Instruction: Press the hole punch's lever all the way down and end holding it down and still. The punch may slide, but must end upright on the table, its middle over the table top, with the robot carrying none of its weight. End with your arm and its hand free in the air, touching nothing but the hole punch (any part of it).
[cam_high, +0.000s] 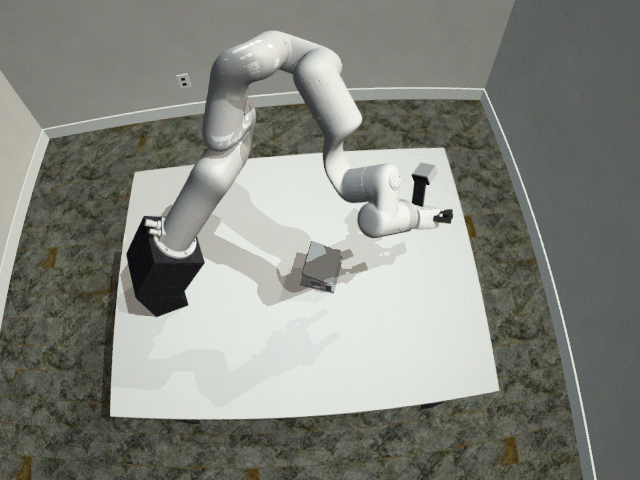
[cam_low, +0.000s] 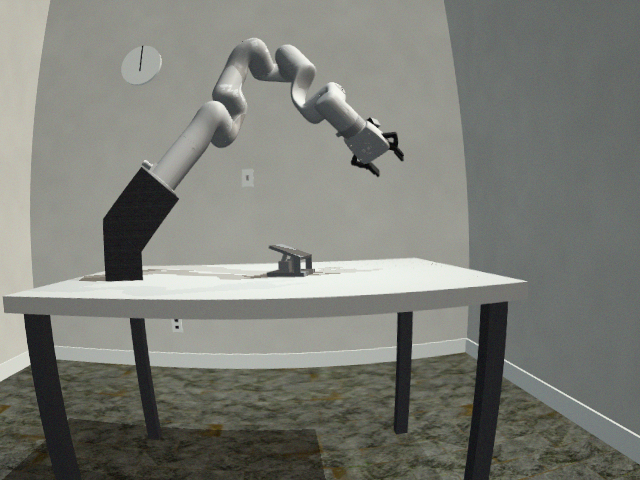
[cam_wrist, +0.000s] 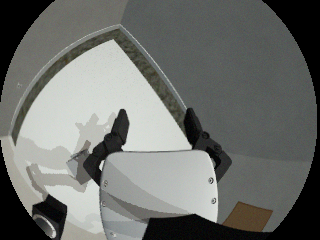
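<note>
Right now the hole punch lever is 290 mm behind my hand, 10 mm to the left of it and 250 mm below it. From my hand the other things lie so: hole punch (290 mm behind, 10 mm to the left, 270 mm below).
</note>
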